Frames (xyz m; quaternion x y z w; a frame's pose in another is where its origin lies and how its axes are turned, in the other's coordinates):
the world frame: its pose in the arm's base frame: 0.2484 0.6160 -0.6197 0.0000 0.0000 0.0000 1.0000
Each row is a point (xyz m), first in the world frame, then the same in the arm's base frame.
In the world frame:
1: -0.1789 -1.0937 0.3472
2: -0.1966 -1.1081 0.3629
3: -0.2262 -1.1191 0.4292
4: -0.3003 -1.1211 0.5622
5: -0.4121 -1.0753 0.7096
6: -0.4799 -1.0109 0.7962
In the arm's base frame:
1: 0.0695 -0.4777 -0.2725
2: 0.0518 -0.4921 -0.2568
3: 0.0222 -0.5031 -0.1905
4: -0.0519 -0.5051 -0.0575
5: -0.1637 -0.4593 0.0899
6: -0.2315 -0.3949 0.1765

